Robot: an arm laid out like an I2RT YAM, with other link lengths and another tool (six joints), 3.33 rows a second.
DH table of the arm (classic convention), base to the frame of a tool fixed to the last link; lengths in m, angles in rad. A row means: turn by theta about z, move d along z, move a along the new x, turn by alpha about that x. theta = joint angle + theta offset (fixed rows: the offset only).
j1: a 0.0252  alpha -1.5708  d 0.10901  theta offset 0
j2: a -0.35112  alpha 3.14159  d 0  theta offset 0
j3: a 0.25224  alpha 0  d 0  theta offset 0.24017
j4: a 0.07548  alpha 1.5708  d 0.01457  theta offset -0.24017
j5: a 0  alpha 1.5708  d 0.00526  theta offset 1.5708
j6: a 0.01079  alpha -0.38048  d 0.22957  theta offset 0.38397
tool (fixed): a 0  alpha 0  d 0.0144  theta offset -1.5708
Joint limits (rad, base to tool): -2.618..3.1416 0..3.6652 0..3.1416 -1.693..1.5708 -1.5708..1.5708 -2.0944..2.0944
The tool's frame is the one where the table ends.
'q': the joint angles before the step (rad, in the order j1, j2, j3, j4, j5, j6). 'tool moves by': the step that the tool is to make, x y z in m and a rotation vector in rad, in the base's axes. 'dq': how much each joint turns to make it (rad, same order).
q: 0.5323, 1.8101, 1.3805, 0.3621, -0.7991, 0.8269
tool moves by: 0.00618, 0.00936, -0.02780, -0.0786, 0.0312, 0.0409
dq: 0.0000, 0.0597, 0.0890, -0.1565, -0.0338, -0.0829
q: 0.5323, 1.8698, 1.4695, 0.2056, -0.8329, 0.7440
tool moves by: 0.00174, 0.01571, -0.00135, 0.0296, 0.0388, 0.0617
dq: 0.0031, 0.0645, 0.0599, 0.0259, -0.0659, 0.0520
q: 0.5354, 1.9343, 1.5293, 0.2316, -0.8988, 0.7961
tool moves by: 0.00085, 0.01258, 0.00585, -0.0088, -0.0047, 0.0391
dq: 0.0107, 0.0399, 0.0980, -0.0780, -0.0261, -0.0245
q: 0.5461, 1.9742, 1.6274, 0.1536, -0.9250, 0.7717
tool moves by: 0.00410, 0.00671, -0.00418, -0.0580, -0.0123, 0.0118
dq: 0.0092, 0.0338, 0.1167, -0.1749, 0.0107, -0.0906
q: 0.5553, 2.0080, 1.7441, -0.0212, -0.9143, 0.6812
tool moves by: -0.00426, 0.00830, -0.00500, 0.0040, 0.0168, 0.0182
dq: 0.0123, 0.0153, 0.0016, 0.0150, -0.0092, 0.0168
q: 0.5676, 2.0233, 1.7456, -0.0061, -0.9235, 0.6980
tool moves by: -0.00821, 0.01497, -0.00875, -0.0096, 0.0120, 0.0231
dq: 0.0276, 0.0215, 0.0139, -0.0078, 0.0047, -0.0001
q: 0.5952, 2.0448, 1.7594, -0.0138, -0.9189, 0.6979
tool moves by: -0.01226, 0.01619, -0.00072, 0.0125, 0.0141, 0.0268
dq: 0.0306, 0.0123, 0.0000, 0.0323, -0.0016, 0.0308
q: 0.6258, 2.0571, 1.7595, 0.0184, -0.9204, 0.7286
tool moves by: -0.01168, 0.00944, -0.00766, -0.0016, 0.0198, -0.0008
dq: 0.0276, -0.0092, -0.0460, 0.0428, 0.0245, 0.0291
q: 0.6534, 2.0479, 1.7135, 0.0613, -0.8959, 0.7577
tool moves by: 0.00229, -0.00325, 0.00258, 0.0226, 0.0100, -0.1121
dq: 0.0246, -0.0643, -0.1334, 0.1364, 0.1272, 0.0827
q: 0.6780, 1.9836, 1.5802, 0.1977, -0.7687, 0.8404
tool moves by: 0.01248, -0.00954, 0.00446, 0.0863, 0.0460, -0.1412
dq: 0.0138, -0.0461, -0.1642, 0.2362, 0.1396, 0.1535
